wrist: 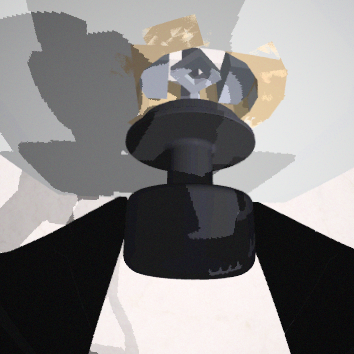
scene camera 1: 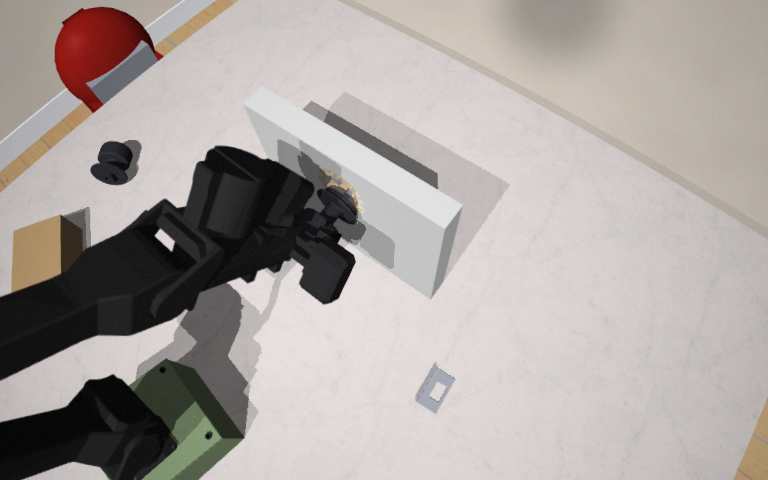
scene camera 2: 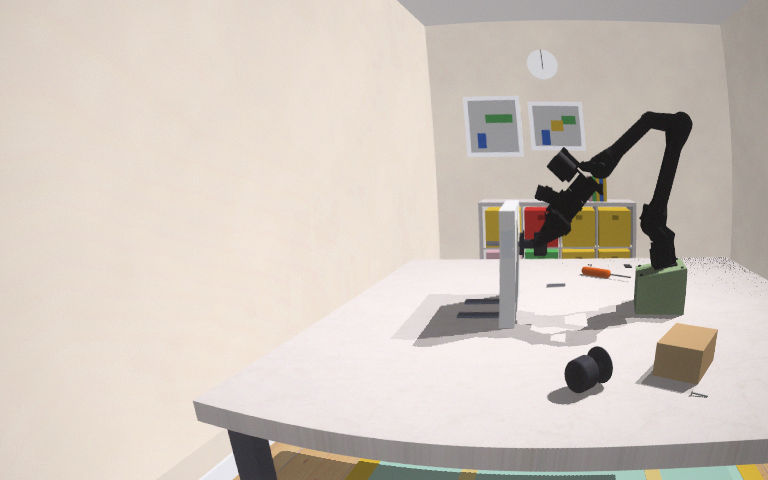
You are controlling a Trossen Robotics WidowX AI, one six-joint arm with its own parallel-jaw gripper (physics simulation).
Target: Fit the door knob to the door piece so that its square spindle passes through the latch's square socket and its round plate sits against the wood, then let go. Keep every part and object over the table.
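Where they show: gripper, fingertip midpoint: (wrist: 188, 208) (scene camera 1: 321, 224) (scene camera 2: 535, 244); arm's base, origin of the base link: (scene camera 1: 142, 445) (scene camera 2: 664, 265).
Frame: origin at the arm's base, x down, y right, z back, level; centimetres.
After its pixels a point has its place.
The white door piece (scene camera 1: 362, 155) {y -1.7, x -14.8, z -42.0 cm} (scene camera 2: 508, 266) {y -18.8, x -3.2, z -39.0 cm} (wrist: 300, 30) {y -0.8, x -11.8, z -39.8 cm} stands upright on the table. Its tan-rimmed round hole shows the grey metal latch (wrist: 197, 75) {y -3.8, x -7.3, z -41.4 cm} with its square socket turned like a diamond. My gripper (scene camera 1: 318, 225) {y -3.2, x -5.4, z -35.0 cm} (scene camera 2: 535, 244) {y -3.2, x -5.4, z -35.0 cm} (wrist: 188, 208) {y -3.2, x -5.4, z -35.0 cm} is shut on the black door knob (wrist: 190, 240) {y -3.3, x -8.3, z -33.3 cm}, on the front side of the door piece. The knob's round plate (scene camera 1: 338, 204) {y -2.8, x -7.3, z -38.0 cm} (scene camera 2: 521, 243) {y -6.2, x -6.1, z -38.1 cm} (wrist: 190, 135) {y -3.7, x -7.1, z -37.9 cm} faces the hole, close to the wood, with a small gap. A short part of the grey spindle (wrist: 195, 93) {y -3.7, x -5.9, z -41.5 cm} shows between plate and socket; whether its tip is inside is unclear.
A second black knob (scene camera 1: 113, 164) {y -47.2, x 6.6, z -19.3 cm} (scene camera 2: 589, 370) {y -51.6, x 5.9, z -19.1 cm} lies on the table near a tan block (scene camera 1: 36, 251) {y -40.1, x 4.4, z -0.6 cm} (scene camera 2: 685, 353) {y -45.8, x 5.4, z -2.0 cm}. A small metal plate (scene camera 1: 428, 391) {y 20.2, x 10.2, z -30.8 cm} (scene camera 2: 555, 285) {y 19.1, x 10.0, z -31.6 cm}, an orange screwdriver (scene camera 2: 595, 272) {y 32.1, x 8.9, z -19.2 cm} and a screw (scene camera 2: 698, 394) {y -51.6, x 10.1, z 0.1 cm} also lie there. The arm stands on a green base (scene camera 1: 189, 447) {y 4.2, x 0.8, z -4.2 cm} (scene camera 2: 659, 294) {y -7.7, x 5.4, z -2.1 cm}.
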